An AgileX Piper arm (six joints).
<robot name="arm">
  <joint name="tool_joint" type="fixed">
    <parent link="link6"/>
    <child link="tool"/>
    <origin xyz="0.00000 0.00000 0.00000" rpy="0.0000 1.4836 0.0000"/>
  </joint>
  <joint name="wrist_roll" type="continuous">
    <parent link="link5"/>
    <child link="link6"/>
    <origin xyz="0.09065 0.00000 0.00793"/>
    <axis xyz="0.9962 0 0.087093"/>
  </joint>
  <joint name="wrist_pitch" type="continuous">
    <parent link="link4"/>
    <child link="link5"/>
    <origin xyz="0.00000 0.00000 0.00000"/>
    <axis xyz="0 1 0"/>
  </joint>
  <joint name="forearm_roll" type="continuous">
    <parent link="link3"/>
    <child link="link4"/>
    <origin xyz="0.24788 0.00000 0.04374"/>
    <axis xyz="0.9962 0 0.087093"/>
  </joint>
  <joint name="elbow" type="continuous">
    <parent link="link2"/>
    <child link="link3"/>
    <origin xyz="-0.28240 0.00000 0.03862"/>
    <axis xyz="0 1 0"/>
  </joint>
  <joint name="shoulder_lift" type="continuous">
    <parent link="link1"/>
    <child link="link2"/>
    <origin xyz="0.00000 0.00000 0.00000"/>
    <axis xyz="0 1 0"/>
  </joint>
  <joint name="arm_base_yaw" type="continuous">
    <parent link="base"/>
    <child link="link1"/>
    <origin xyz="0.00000 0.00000 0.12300"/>
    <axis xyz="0 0 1"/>
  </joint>
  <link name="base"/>
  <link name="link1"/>
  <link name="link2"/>
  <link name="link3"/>
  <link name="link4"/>
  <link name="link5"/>
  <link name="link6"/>
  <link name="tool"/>
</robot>
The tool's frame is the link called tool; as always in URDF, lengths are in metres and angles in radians. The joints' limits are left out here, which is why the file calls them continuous.
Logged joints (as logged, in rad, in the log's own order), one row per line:
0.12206 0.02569 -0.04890 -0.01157 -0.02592 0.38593
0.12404 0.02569 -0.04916 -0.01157 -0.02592 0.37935
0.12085 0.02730 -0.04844 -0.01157 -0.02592 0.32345
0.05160 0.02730 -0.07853 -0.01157 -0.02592 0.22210
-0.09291 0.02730 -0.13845 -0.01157 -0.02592 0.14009
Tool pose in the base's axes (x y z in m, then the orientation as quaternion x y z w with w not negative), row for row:
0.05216 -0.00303 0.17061 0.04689 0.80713 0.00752 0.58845
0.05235 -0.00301 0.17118 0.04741 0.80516 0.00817 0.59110
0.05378 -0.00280 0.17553 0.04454 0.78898 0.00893 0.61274
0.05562 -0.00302 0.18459 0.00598 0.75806 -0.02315 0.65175
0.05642 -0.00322 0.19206 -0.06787 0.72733 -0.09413 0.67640
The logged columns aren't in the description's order. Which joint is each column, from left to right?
Columns, left to right: wrist_roll, elbow, forearm_roll, shoulder_lift, arm_base_yaw, wrist_pitch.
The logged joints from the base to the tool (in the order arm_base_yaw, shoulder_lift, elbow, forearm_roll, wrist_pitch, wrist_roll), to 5 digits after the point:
-0.02592 -0.01157 0.02569 -0.04890 0.38593 0.12206
-0.02592 -0.01157 0.02569 -0.04916 0.37935 0.12404
-0.02592 -0.01157 0.02730 -0.04844 0.32345 0.12085
-0.02592 -0.01157 0.02730 -0.07853 0.22210 0.05160
-0.02592 -0.01157 0.02730 -0.13845 0.14009 -0.09291

